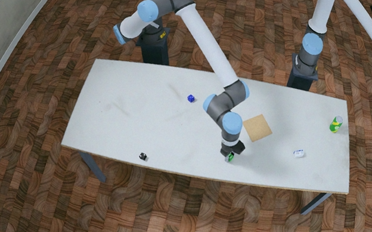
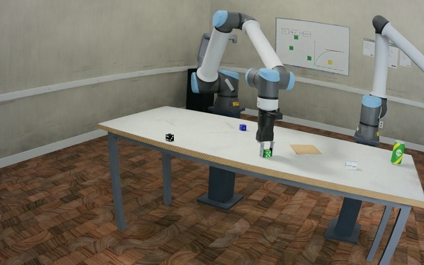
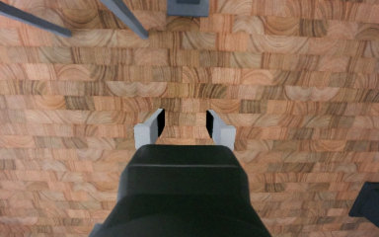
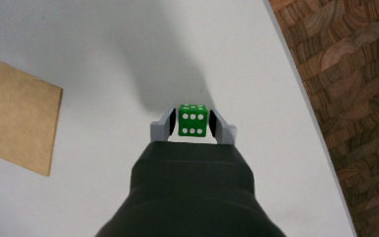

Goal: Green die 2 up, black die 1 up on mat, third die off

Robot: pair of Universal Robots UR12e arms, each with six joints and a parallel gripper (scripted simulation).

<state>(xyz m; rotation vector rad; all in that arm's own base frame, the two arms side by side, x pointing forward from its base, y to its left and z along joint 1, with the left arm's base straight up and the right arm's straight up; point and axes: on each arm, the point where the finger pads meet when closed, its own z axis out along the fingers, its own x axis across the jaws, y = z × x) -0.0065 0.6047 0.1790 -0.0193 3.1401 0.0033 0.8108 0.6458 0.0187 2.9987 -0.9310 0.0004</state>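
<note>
The green die lies right at my right hand. From my right hand the other things lie so: small white box 90 mm behind, 410 mm to the left; then tan mat 220 mm behind, 130 mm to the left, 20 mm below; then blue die 320 mm behind, 290 mm to the right.
</note>
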